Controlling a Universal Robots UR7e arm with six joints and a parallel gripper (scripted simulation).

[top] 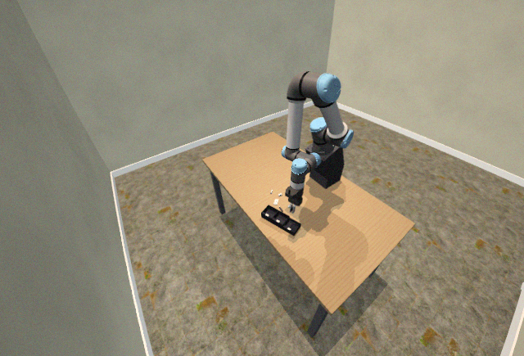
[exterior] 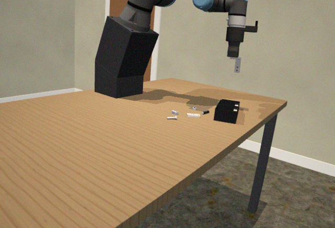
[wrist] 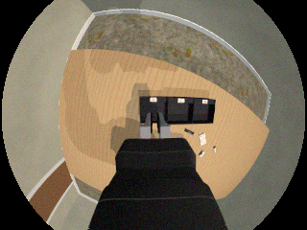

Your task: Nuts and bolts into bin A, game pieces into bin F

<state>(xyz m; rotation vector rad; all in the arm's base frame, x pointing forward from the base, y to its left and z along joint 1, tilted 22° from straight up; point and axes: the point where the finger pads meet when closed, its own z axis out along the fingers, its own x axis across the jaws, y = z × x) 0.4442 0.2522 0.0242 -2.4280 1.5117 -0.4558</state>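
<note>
Now: the white speckled piece 240 mm to the right of my hand, 180 mm below it and 30 mm behind it. Round my hand: bolt (330 mm to the right, 180 mm below, 50 mm behind); then small ring-shaped piece (180 mm below, 160 mm to the right, 90 mm behind); then black bin (170 mm below, 80 mm to the right, 30 mm ahead).
</note>
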